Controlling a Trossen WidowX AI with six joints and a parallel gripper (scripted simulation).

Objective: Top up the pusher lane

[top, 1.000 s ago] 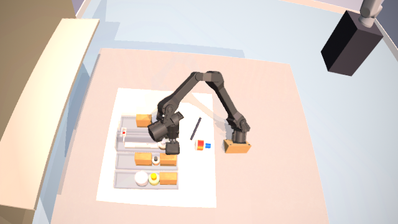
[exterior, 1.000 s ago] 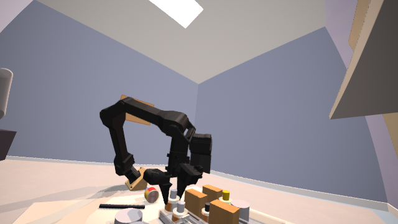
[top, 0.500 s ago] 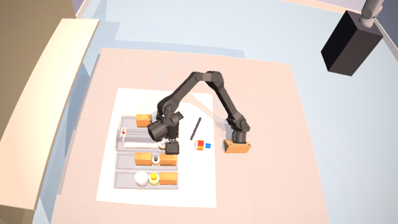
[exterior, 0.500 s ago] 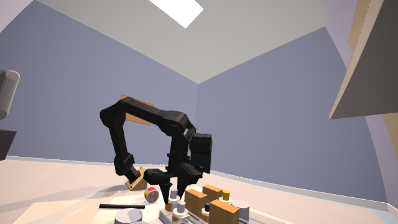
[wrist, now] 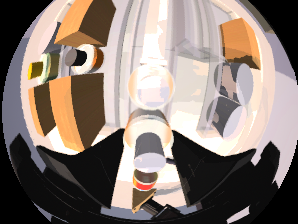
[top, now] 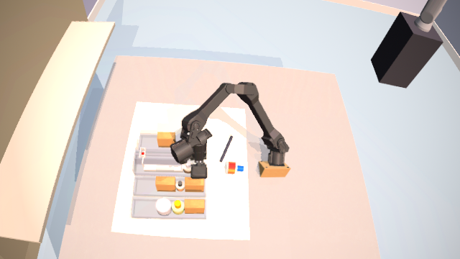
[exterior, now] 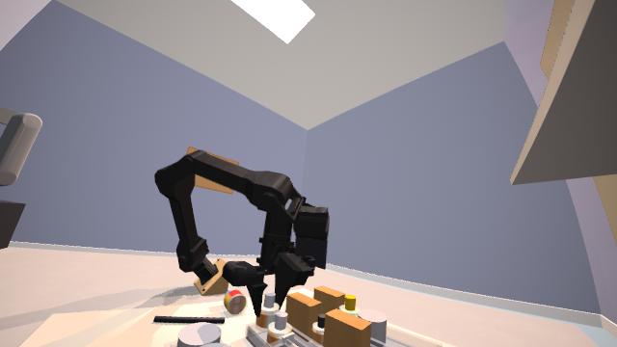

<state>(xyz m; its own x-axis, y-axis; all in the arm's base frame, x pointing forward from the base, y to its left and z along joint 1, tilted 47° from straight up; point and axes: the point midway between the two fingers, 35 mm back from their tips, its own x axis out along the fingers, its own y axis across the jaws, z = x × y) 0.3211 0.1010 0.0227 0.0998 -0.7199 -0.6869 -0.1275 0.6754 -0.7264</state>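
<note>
The sprung lane lies 15 cm ahead of my gripper tip, 3 cm below it and 1 cm to the right of it. The rest, counted from my gripper tip: black rod: 12 cm to the right, 11 cm behind, 5 cm below; red dot: 23 cm ahead, 2 cm above, 1 cm to the right.
</note>
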